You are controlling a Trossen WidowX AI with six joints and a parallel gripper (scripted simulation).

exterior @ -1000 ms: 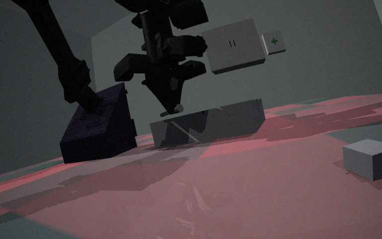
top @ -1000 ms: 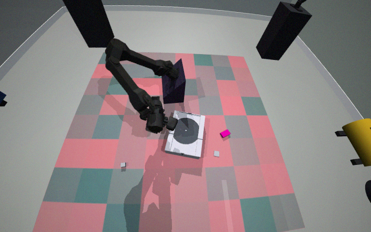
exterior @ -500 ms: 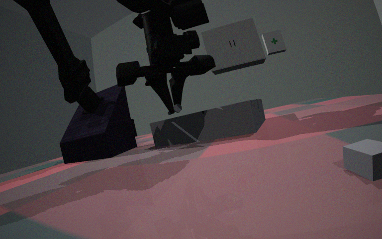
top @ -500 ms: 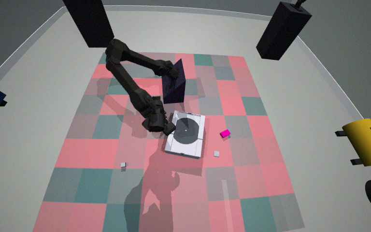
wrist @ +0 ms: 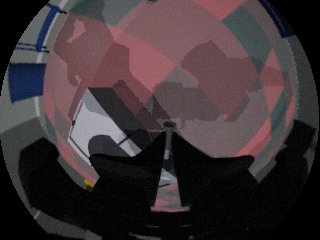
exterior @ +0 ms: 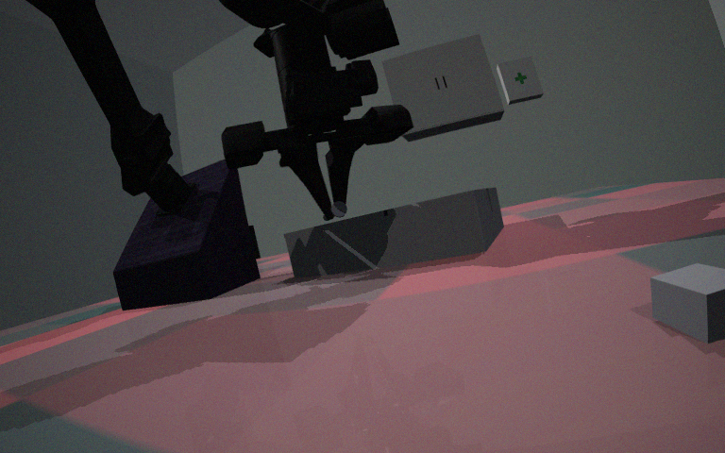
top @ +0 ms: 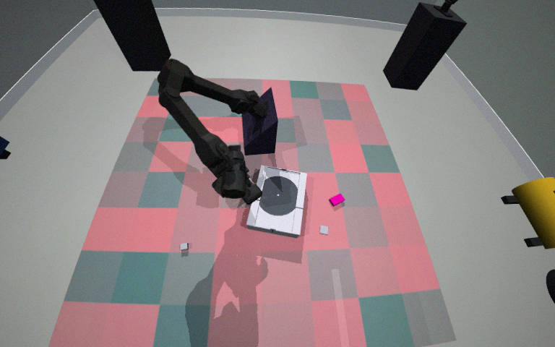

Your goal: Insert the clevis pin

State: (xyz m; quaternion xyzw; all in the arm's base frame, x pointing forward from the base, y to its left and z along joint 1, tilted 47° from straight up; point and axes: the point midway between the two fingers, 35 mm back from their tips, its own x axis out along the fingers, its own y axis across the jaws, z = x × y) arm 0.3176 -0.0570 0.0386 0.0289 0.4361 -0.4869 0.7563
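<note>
Right now my gripper tip is 14 cm to the right of the dark aluminium disc, 2 cm short of it and 1 cm above it. Also, from my gripper tip: steel clevis pin 1 cm to the left, 1 cm behind, 1 cm above; then grey cube 20 cm ahead, 19 cm to the right, 6 cm below; then steel tray 14 cm to the left, 3 cm ahead, 2 cm below.
</note>
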